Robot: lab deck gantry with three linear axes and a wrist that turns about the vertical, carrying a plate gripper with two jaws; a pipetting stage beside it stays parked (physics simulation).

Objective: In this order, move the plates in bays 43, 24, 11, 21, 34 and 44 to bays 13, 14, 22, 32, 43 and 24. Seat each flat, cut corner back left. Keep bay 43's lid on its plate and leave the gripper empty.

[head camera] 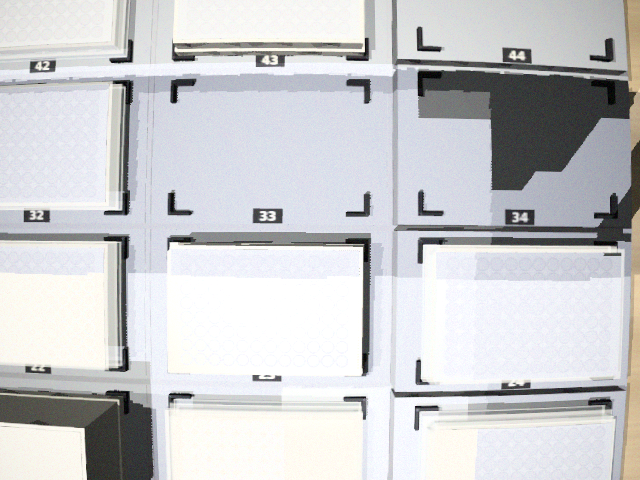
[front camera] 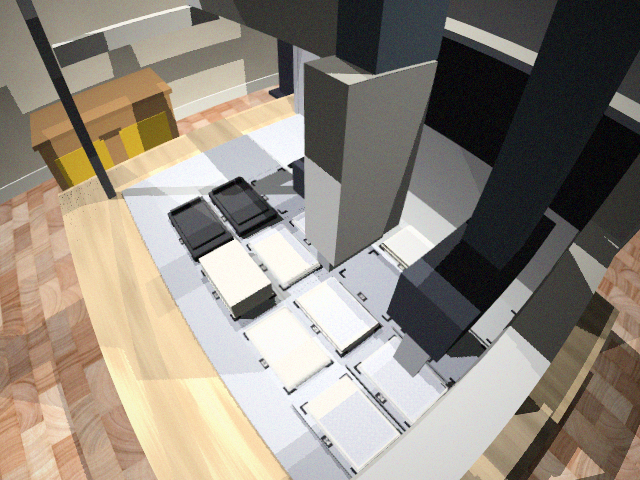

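Pixels of known places: robot's base, origin of its link: (front camera: 172, 223).
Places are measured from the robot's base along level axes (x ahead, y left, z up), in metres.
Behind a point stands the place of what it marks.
White plates lie flat in bay 24 (front camera: 395, 389) @(x 0.561, y 0.126, z 0.029 m) (head camera: 522, 320) @(x 0.550, y 0.147, z 0.029 m), bay 14 (front camera: 356, 423) @(x 0.563, y 0.045, z 0.029 m) (head camera: 542, 454) @(x 0.567, y 0.062, z 0.029 m), bay 13 (front camera: 287, 348) @(x 0.398, y 0.040, z 0.017 m) (head camera: 263, 444) @(x 0.392, y 0.064, z 0.017 m), bay 22 (front camera: 284, 258) @(x 0.244, y 0.143, z 0.014 m) (head camera: 51, 315) @(x 0.251, y 0.144, z 0.014 m), bay 32 (head camera: 51, 147) @(x 0.249, y 0.255, z 0.014 m) and bay 43 (front camera: 408, 246) @(x 0.370, y 0.358, z 0.014 m) (head camera: 268, 20) @(x 0.392, y 0.337, z 0.014 m). Their cut corners are too faint to make out. Bay 34 (head camera: 449, 155) @(x 0.509, y 0.250, z 0.014 m) and bay 44 (head camera: 465, 25) @(x 0.521, y 0.337, z 0.014 m) hold no plate. My gripper (front camera: 428, 364) @(x 0.556, y 0.150, z 0.160 m) looks open and empty, raised above the area of bays 24 and 34 in the front view. One jaw shows; its body hides the other. The gripper does not show in the head view.
A plate (front camera: 338, 315) @(x 0.400, y 0.146, z 0.014 m) (head camera: 266, 320) @(x 0.394, y 0.144, z 0.014 m) lies in bay 23. A tall white block (front camera: 237, 276) @(x 0.244, y 0.043, z 0.042 m) (head camera: 41, 452) @(x 0.263, y 0.068, z 0.042 m) stands in bay 12. Black tray-like blocks (front camera: 199, 224) @(x 0.068, y 0.045, z 0.024 m) (front camera: 242, 204) @(x 0.074, y 0.149, z 0.024 m) stand in bays 11 and 21. The parked pipetting stage (front camera: 377, 165) hangs left of the gripper.
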